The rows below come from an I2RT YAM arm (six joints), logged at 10 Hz.
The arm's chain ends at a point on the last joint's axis. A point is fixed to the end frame.
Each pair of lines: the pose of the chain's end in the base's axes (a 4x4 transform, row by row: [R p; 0 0 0 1], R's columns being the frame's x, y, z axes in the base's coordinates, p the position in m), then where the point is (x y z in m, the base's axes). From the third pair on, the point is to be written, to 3 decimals.
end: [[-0.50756 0.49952 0.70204 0.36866], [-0.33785 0.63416 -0.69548 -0.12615], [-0.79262 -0.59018 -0.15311 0.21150], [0 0 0 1]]
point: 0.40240 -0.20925 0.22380
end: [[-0.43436 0.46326 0.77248 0.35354], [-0.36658 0.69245 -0.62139 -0.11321], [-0.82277 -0.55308 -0.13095 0.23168], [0 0 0 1]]
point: 0.39454 -0.19296 0.24411
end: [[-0.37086 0.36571 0.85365 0.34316], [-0.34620 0.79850 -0.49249 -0.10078], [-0.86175 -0.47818 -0.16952 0.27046], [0 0 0 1]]
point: 0.395 -0.175 0.277
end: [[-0.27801 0.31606 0.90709 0.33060], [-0.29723 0.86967 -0.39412 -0.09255], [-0.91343 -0.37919 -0.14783 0.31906], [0 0 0 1]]
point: 0.389 -0.162 0.323
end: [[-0.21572 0.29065 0.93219 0.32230], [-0.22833 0.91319 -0.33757 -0.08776], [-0.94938 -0.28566 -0.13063 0.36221], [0 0 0 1]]
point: 0.384 -0.154 0.363
